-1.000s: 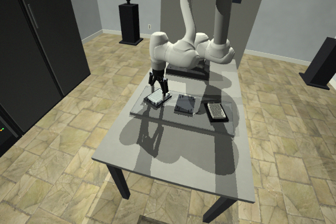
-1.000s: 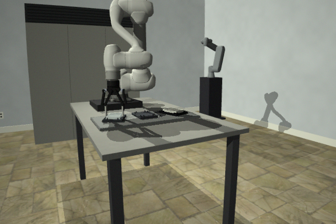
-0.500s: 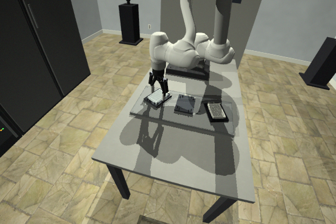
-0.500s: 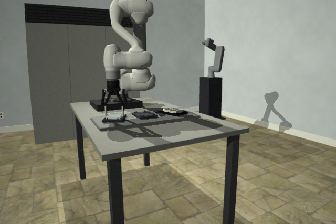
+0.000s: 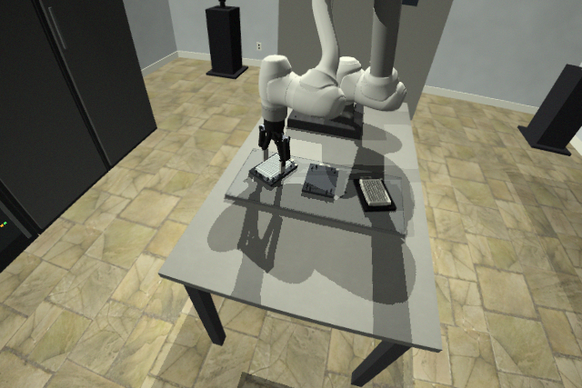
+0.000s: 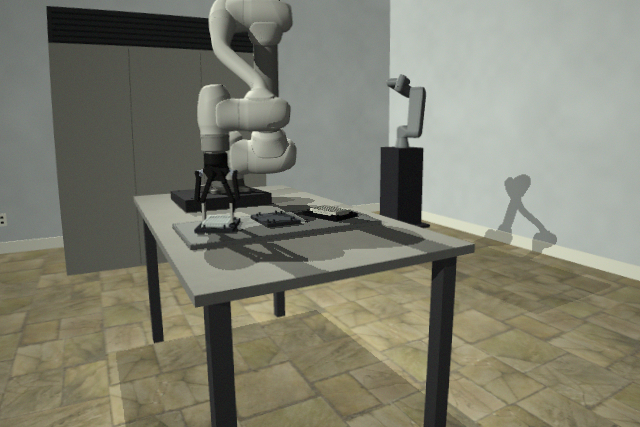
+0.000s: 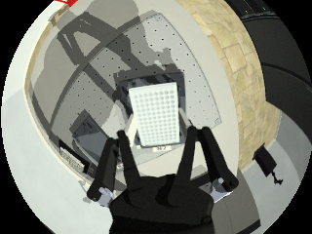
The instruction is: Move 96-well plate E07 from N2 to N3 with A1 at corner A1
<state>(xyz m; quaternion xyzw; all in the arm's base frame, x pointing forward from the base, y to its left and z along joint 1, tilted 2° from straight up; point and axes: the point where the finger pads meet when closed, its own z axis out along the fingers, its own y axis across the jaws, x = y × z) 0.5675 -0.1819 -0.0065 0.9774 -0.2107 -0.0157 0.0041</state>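
Right now the plate nest N2 is 40 mm below my hand. The rest, counted from my hand: landing nest N3: 200 mm to the left, 40 mm below.
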